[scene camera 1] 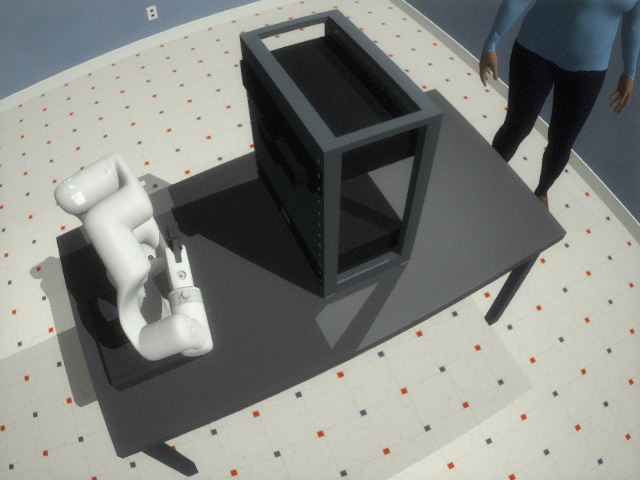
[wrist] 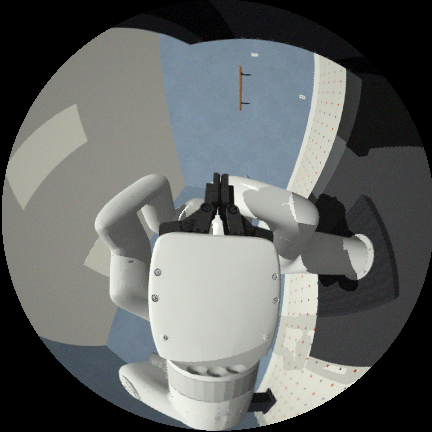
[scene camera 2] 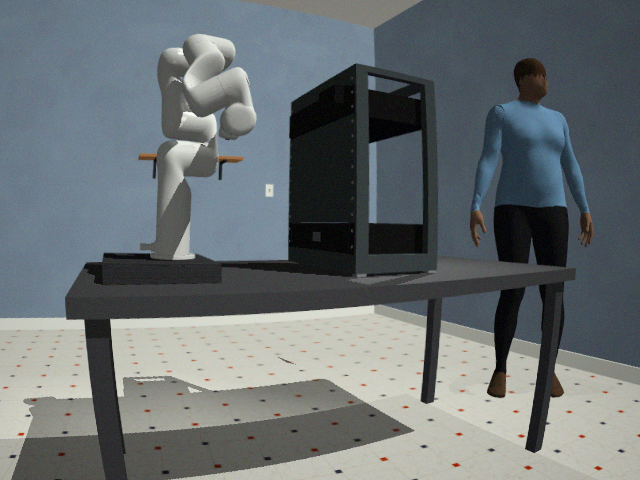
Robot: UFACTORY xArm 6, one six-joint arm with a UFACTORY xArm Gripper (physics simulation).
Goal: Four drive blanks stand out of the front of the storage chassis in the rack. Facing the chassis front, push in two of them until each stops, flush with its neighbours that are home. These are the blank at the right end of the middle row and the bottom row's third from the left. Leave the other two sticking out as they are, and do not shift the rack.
Scene:
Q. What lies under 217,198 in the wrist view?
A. My gripper.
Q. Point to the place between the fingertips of my gripper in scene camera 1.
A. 170,223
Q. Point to a rack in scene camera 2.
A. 331,126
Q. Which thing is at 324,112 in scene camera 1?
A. A rack.

